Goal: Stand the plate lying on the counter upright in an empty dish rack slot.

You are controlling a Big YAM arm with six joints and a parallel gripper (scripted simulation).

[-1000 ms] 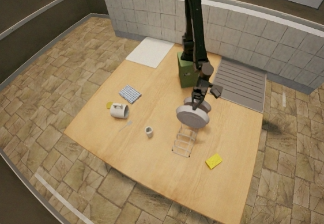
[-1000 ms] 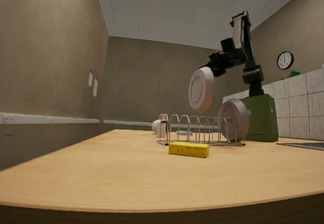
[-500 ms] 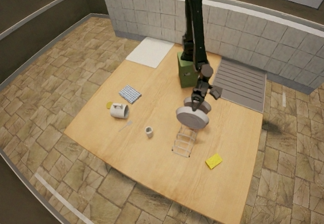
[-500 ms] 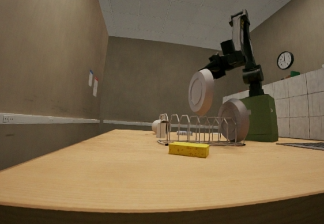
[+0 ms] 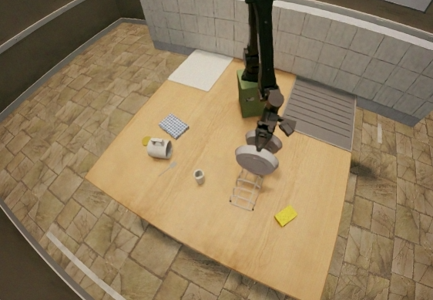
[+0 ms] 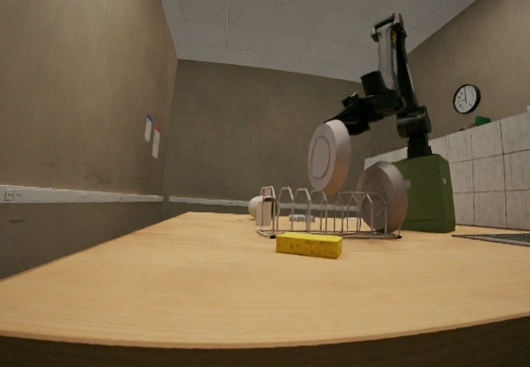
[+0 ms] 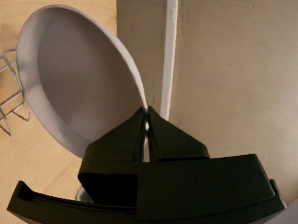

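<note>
The rack lies 22 cm below my hand and 1 cm behind it. The rest, counted from my hand: small cup 26 cm below, 23 cm to the right, 9 cm ahead; spoon 42 cm to the right, 28 cm below, 9 cm ahead; white mug 50 cm to the right, 23 cm below, 2 cm ahead.
</note>
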